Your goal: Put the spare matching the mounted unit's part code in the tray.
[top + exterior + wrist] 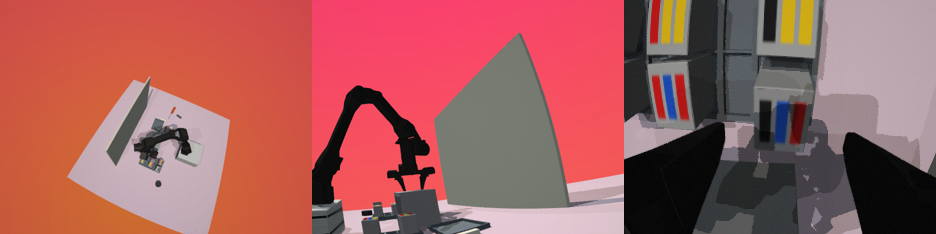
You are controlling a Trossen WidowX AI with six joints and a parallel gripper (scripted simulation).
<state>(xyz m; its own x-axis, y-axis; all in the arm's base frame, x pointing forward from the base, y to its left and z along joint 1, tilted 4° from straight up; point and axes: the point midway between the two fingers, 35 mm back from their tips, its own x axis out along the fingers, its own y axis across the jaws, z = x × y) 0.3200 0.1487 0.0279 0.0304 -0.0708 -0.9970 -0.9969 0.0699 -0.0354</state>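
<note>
The dark tray lies 35 cm to the right of my gripper tip and 8 cm below it. The rest, counted from my gripper tip: tall grey-green panel 20 cm ahead, 16 cm to the right, 14 cm above; mounted unit 15 cm to the right, 4 cm behind, 3 cm below; black disc 20 cm to the left, 20 cm behind, 7 cm below.
</note>
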